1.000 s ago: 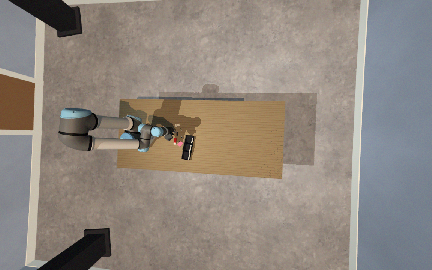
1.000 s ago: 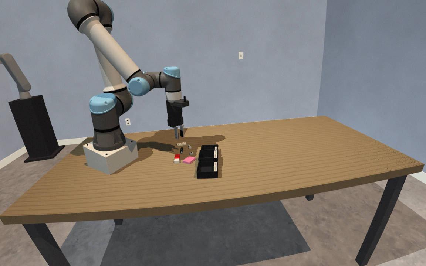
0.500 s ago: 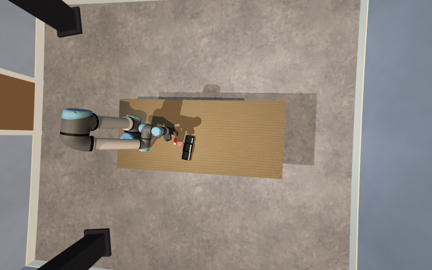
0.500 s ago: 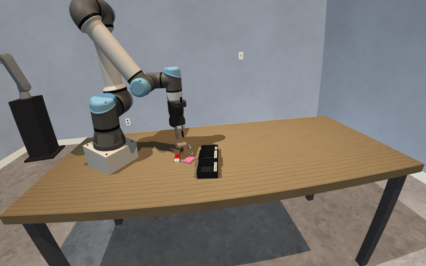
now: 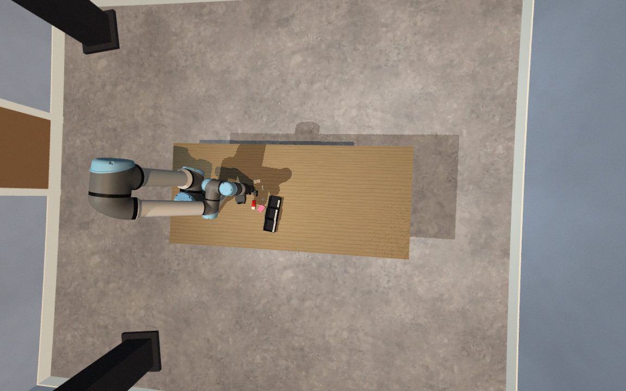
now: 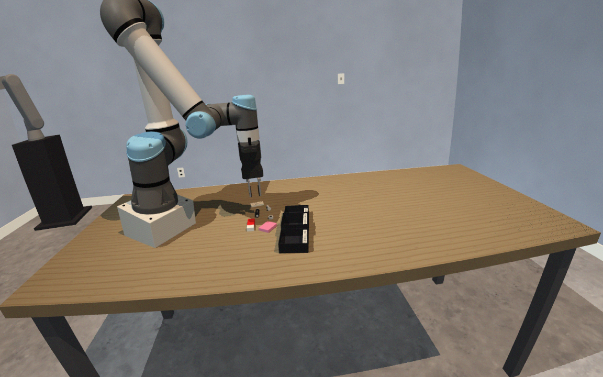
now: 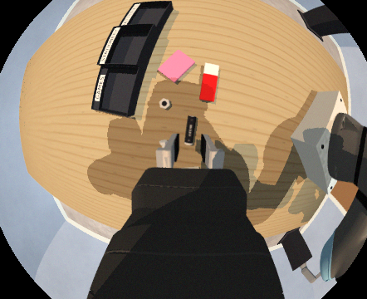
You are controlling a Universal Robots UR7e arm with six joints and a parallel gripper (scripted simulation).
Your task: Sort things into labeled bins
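Now: hand 9 cm above the black battery. The rest, counted from my hand: white domino 9 cm to the left, 9 cm below, 1 cm ahead; then hex nut 9 cm below, 5 cm to the right, 4 cm ahead; then screw 9 cm below, 5 cm ahead, 3 cm to the left.
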